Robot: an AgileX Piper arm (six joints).
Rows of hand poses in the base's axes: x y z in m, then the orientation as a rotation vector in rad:
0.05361, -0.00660, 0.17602, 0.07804, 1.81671, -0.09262
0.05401, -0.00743, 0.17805, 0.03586, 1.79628, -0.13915
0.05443, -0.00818, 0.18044, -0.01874, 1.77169, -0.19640
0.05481, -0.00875, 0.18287, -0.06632, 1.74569, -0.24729
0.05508, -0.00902, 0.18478, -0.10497, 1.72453, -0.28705
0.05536, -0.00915, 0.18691, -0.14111, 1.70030, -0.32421
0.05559, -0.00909, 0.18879, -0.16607, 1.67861, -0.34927
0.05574, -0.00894, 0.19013, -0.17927, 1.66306, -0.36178
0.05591, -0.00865, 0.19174, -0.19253, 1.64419, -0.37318
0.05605, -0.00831, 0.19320, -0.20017, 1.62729, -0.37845
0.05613, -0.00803, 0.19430, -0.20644, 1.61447, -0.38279
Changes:
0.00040, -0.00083, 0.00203, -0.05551, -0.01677, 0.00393
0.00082, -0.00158, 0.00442, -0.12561, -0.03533, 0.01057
0.00120, -0.00215, 0.00685, -0.18810, -0.05460, 0.01577
0.00147, -0.00242, 0.00876, -0.23806, -0.06950, 0.02081
0.00175, -0.00255, 0.01089, -0.28541, -0.08709, 0.02551
0.00198, -0.00249, 0.01277, -0.31837, -0.10380, 0.02906
0.00213, -0.00234, 0.01411, -0.33579, -0.11663, 0.03134
0.00230, -0.00205, 0.01572, -0.35292, -0.13280, 0.03426
0.00244, -0.00171, 0.01718, -0.36259, -0.14821, 0.03664
0.00252, -0.00143, 0.01828, -0.37045, -0.15980, 0.03859

